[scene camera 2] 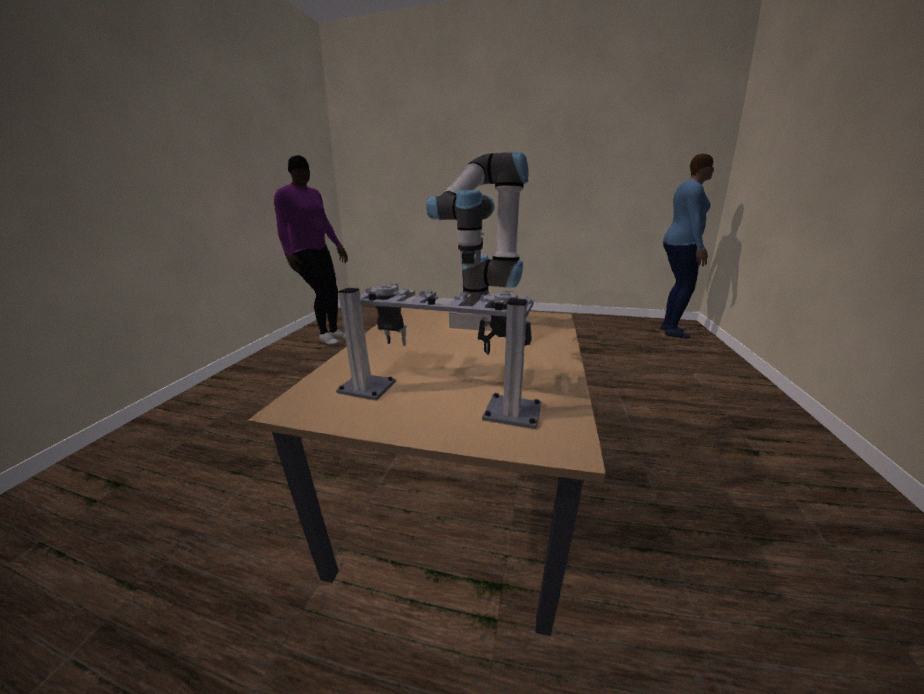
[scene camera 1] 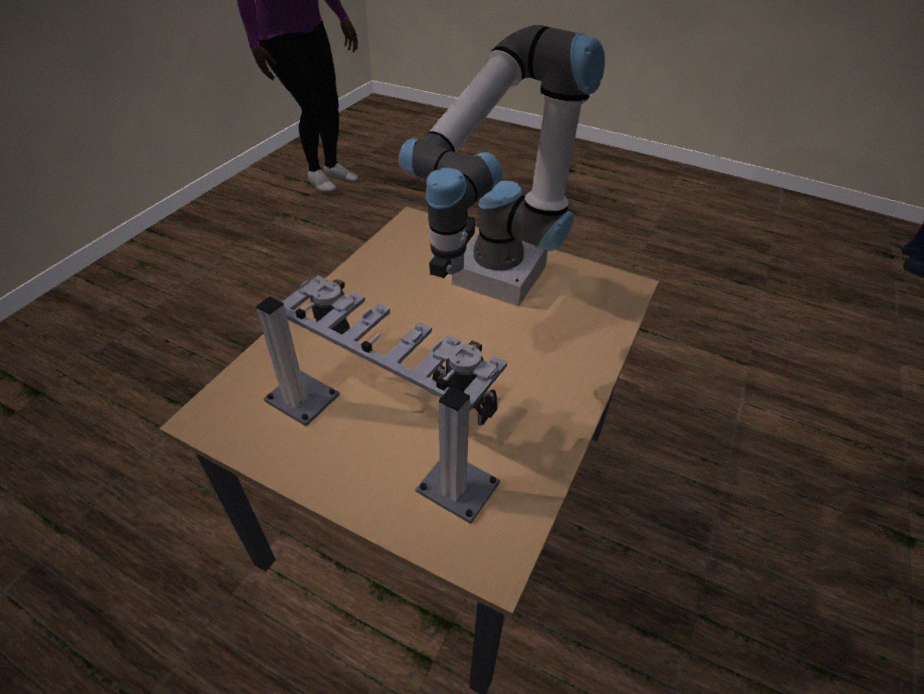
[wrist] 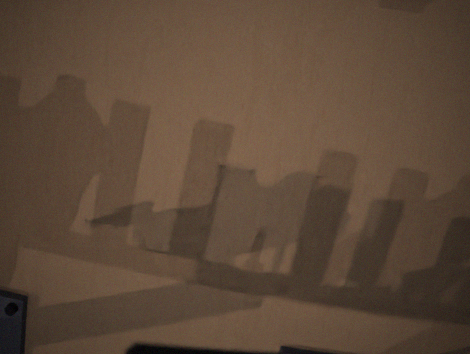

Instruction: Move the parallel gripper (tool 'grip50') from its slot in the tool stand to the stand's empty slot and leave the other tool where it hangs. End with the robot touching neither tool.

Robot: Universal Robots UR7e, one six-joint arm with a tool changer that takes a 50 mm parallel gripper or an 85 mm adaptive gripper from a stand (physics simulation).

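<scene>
The tool stand has three slots. The parallel gripper hangs in its left slot, with two slim fingers pointing down and a gap between them. The adaptive gripper, with black linked fingers, hangs in the right slot; its fingers show in scene camera 1. The middle slot is empty, between two bare prongs. The arm's wrist end carries no gripper. It points down behind and above the stand, near the robot base, touching neither tool.
Two posts carry the stand on bolted foot plates. The robot base is at the table's far end. The wrist view shows the stand's shadows and a foot plate corner. Two people stand away from the table.
</scene>
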